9 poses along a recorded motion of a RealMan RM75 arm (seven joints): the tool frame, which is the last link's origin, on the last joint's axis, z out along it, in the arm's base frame.
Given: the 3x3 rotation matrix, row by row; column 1 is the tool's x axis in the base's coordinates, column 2 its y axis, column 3 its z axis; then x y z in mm. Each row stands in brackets.
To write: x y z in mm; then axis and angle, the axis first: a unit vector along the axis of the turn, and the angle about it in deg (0 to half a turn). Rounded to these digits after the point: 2 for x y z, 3 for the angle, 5 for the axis.
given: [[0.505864 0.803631 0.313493], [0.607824 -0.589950 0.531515], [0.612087 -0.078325 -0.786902]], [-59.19 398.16 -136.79]
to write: -59.19 398.16 -136.79 -0.86296 -0.42253 -0.27708 159.308
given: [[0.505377 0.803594 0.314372], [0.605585 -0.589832 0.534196], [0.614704 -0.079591 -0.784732]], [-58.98 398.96 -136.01]
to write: -58.98 398.96 -136.01 -0.86274 -0.42215 -0.27832 159.163
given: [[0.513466 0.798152 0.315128], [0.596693 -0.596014 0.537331], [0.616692 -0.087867 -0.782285]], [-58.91 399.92 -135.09]
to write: -58.91 399.92 -135.09 -0.86500 -0.41723 -0.27873 158.815
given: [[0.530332 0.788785 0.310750], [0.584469 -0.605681 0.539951], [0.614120 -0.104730 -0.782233]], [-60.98 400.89 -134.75]
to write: -60.98 400.89 -134.75 -0.86977 -0.40929 -0.27565 158.247
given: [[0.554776 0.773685 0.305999], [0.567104 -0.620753 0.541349], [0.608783 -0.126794 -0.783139]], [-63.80 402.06 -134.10]
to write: -63.80 402.06 -134.10 -0.87673 -0.39731 -0.27107 157.602
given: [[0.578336 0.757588 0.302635], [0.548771 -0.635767 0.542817], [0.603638 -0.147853 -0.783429]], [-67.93 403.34 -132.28]
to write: -67.93 403.34 -132.28 -0.88342 -0.38500 -0.26709 156.989
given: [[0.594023 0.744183 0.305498], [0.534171 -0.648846 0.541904], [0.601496 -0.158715 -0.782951]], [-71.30 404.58 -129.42]
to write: -71.30 404.58 -129.42 -0.88794 -0.37514 -0.26616 156.764
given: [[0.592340 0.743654 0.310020], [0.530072 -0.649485 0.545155], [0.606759 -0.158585 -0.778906]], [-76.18 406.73 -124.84]
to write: -76.18 406.73 -124.84 -0.88739 -0.37418 -0.26932 156.639
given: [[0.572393 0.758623 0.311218], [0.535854 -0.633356 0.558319], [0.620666 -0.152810 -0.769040]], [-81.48 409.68 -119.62]
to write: -81.48 409.68 -119.62 -0.88131 -0.38350 -0.27608 156.206
